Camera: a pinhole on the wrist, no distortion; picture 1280 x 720 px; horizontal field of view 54.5 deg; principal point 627.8 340.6 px. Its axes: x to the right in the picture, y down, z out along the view. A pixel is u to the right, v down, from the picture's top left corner.
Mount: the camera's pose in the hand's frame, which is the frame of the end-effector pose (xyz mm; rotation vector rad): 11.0 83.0 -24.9 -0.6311 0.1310 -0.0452
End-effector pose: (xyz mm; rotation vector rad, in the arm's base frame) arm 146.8 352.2 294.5 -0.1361 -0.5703 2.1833
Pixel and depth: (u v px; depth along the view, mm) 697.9 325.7 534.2
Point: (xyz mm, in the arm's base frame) -320.8 91.1 491.4
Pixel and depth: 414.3 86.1 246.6
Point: -51.5 180.1 394.1
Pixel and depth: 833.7 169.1 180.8
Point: -52.0 267.7 343.7
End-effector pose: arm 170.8 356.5 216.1 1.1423 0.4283 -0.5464
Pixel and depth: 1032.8 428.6 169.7
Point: 359.5 307.1 336.7
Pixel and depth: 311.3 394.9 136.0
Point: 274.1 332.0 373.6
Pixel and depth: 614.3 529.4 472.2
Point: 493.8 183.6 592.5
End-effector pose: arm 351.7 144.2 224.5 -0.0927 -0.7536 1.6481
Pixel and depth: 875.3 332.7 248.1
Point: 61.0 152.4 273.7
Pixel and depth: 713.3 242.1 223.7
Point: 93.7 122.0 268.7
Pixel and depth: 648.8 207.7 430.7
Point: -80.1 60.8 367.7
